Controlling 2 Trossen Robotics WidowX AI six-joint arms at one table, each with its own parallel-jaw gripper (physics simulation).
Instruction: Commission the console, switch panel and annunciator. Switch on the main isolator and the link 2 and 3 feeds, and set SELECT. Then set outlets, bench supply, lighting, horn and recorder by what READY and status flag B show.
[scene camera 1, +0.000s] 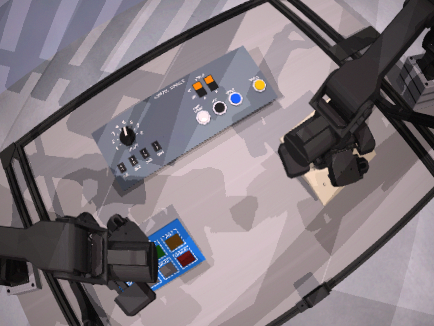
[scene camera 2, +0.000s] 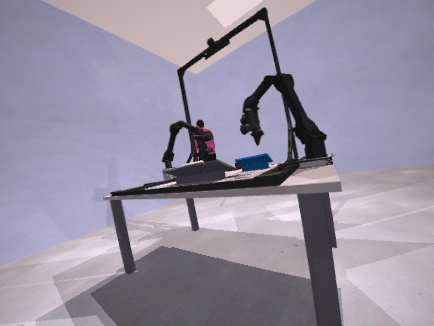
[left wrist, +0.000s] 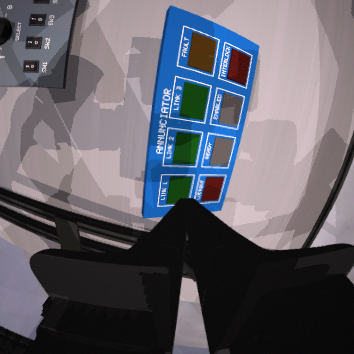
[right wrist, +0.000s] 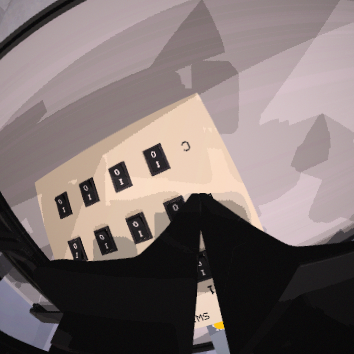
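Observation:
Scene camera 1 shows the left gripper (scene camera 1: 121, 267), and the left gripper is shut and holds nothing. The right gripper (scene camera 1: 321, 167) is there too; the right gripper is shut and holds nothing. In the left wrist view you get the left gripper (left wrist: 185, 204), and in the right wrist view you get the right gripper (right wrist: 197, 199).

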